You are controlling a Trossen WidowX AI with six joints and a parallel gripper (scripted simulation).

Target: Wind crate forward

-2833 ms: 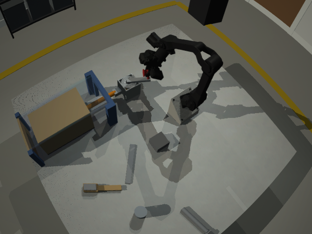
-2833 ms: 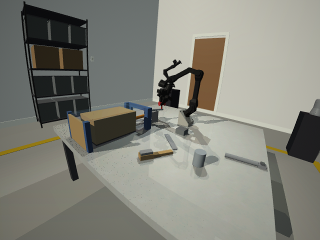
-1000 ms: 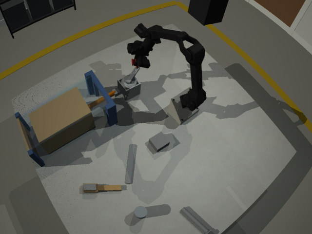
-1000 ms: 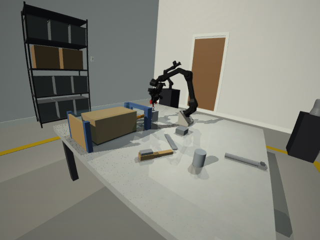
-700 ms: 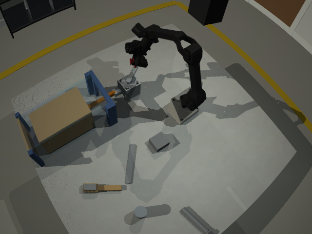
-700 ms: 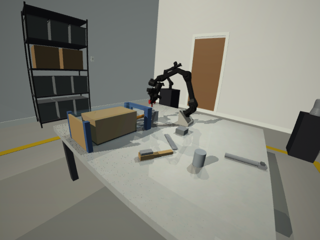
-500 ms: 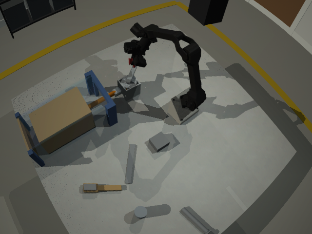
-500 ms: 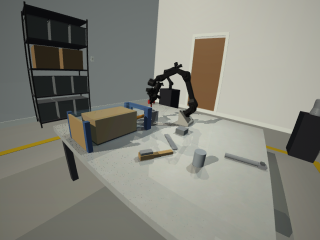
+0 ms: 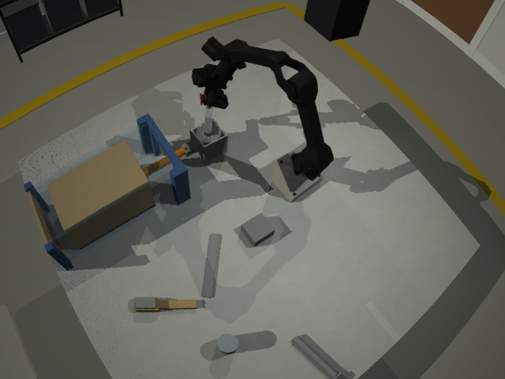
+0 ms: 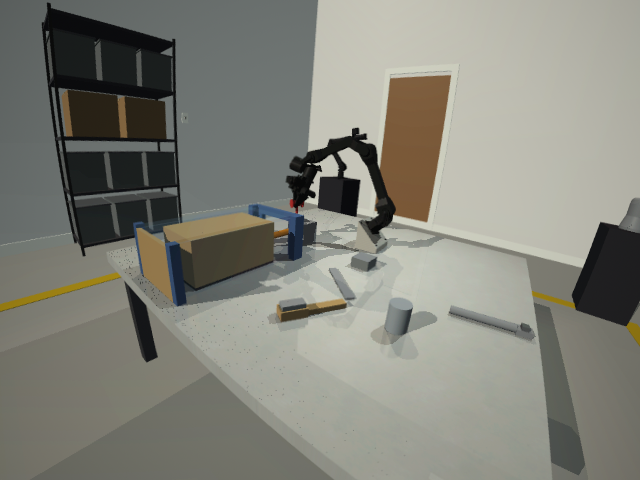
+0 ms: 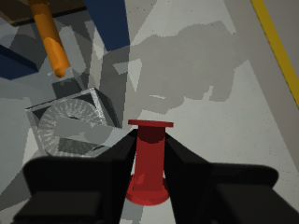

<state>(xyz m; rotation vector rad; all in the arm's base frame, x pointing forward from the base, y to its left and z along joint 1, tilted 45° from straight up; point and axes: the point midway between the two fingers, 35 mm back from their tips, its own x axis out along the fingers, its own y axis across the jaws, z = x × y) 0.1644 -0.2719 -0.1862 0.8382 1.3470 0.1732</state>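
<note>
The winch handle lies 4 cm to the left of my gripper tip and 3 cm below it. Round my gripper tip: red knob 1 cm to the left, 1 cm behind; then grey winch 10 cm below, 9 cm to the left, 2 cm ahead; then blue frame 19 cm ahead, 11 cm to the left, 2 cm below.
</note>
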